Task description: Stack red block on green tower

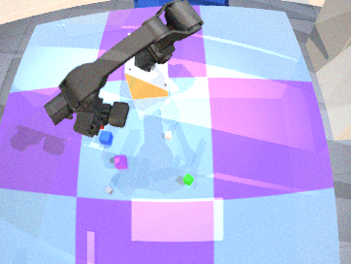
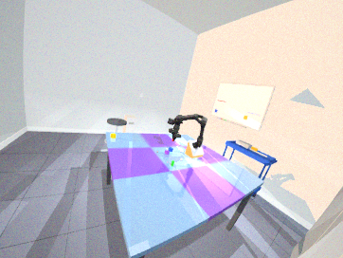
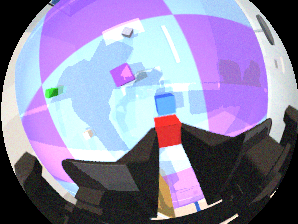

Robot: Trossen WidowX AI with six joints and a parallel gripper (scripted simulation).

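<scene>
Now: the magenta block 70 mm ahead of my gripper tip, 40 mm to the left of it and 120 mm below it. Also, from my gripper tip: small grey block 160 mm ahead, 130 mm below; red block right at my gripper tip; blue block 10 mm behind, 20 mm to the right, 120 mm below.
</scene>
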